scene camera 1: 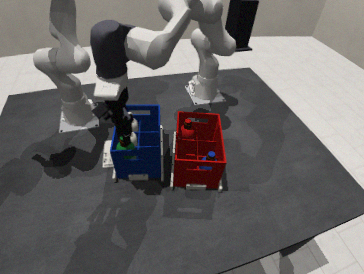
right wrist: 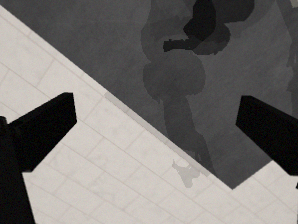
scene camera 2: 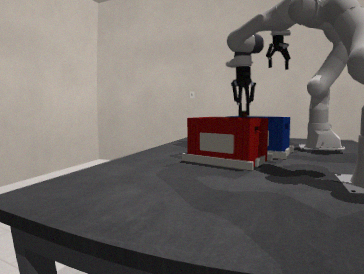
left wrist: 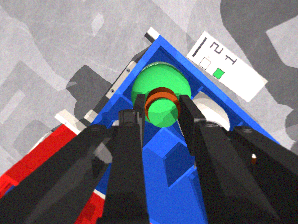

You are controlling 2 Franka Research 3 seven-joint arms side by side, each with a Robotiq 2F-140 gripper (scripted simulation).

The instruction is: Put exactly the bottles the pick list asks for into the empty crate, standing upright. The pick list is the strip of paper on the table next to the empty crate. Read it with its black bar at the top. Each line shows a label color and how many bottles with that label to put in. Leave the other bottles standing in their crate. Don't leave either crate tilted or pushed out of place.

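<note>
Scene camera 1 gives me my left gripper (scene camera 1: 124, 141), along with a blue crate (scene camera 1: 148, 156) and a red crate (scene camera 1: 208, 137). In scene camera 2 I find the red crate again (scene camera 2: 234, 138), and the blue crate (scene camera 2: 278, 138) is there too. My left wrist view has a green bottle (left wrist: 161, 82), a pick list (left wrist: 209, 54) and, once more, my left gripper (left wrist: 161, 107). As for the right wrist view, it shows me my right gripper (right wrist: 157, 109). The red crate is out of frame in the right wrist view, and the blue crate is out of frame in that right wrist view as well.
</note>
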